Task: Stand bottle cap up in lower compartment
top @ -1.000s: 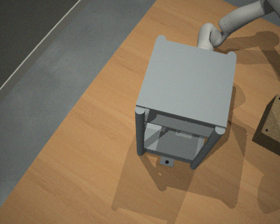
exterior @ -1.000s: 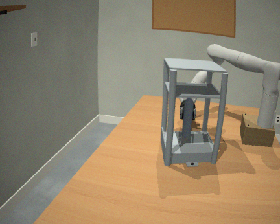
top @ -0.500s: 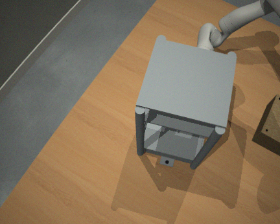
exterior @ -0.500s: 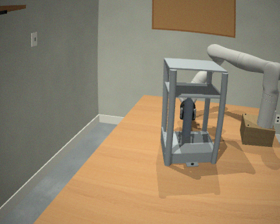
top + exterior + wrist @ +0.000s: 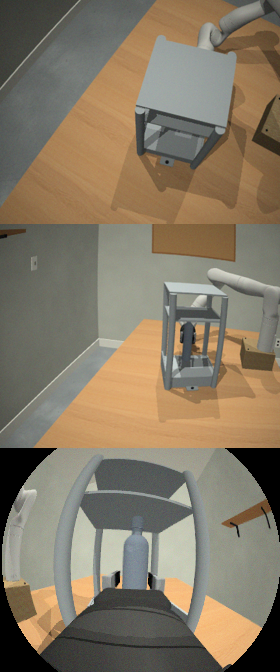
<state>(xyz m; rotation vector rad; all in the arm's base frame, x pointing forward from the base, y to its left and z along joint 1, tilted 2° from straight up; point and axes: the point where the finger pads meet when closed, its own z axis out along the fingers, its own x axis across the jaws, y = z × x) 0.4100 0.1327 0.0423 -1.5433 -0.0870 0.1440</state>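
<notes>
Right now the grey shelving unit is 60 mm to the left of my hand, 40 mm above it and 20 mm behind it.
</notes>
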